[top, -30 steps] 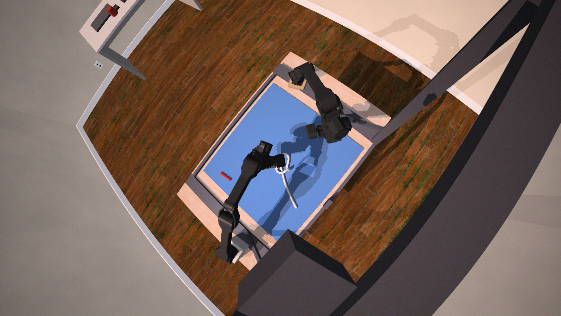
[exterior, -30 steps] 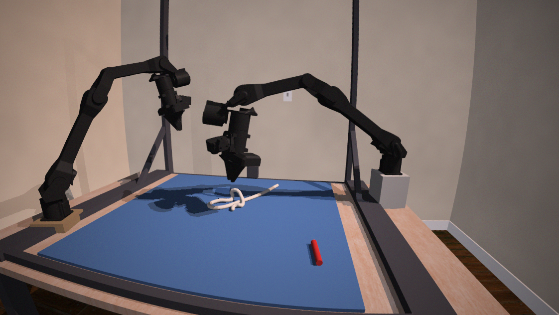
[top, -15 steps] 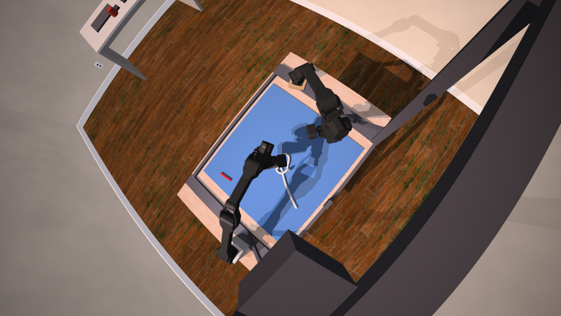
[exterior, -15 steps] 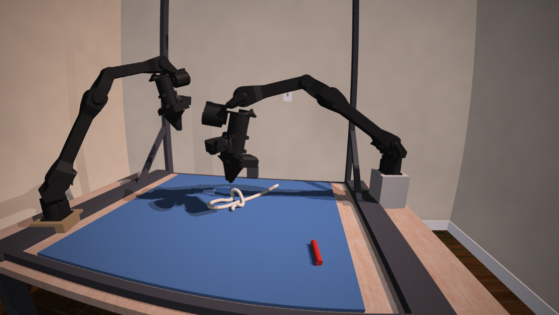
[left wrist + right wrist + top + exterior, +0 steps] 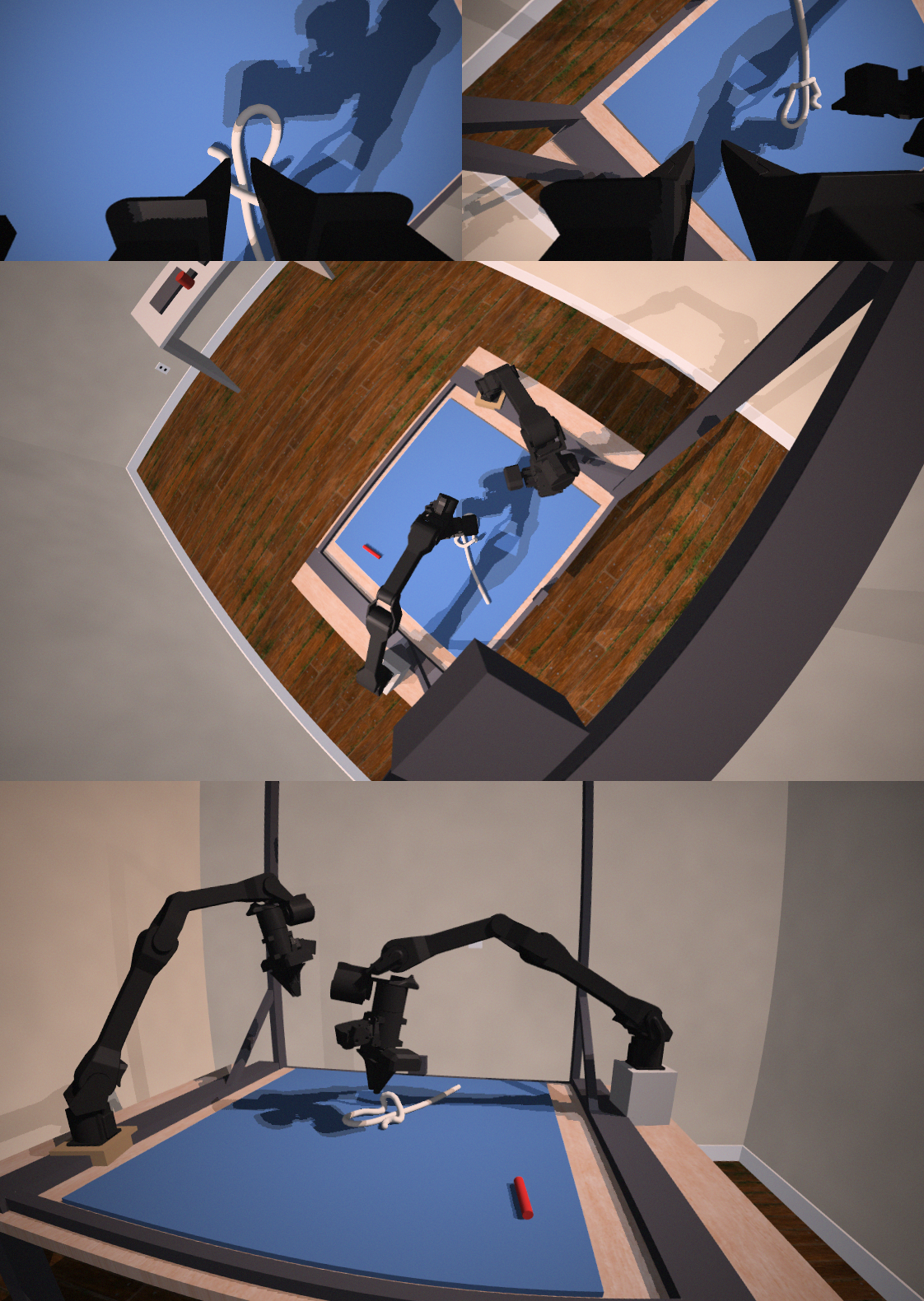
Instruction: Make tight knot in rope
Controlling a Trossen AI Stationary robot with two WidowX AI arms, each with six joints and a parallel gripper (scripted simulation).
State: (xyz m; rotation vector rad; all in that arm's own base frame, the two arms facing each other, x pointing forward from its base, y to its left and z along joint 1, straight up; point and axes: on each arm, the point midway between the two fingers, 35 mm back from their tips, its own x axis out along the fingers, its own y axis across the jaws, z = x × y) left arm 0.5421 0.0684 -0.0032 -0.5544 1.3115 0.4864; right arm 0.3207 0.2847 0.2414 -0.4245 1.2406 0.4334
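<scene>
Right now the blue mat is 10 mm ahead of my left hand, 20 mm to the right of it and 110 mm below it. Also, from my left hand: red cylinder (280 mm ahead, 180 mm to the left, 100 mm below).
</scene>
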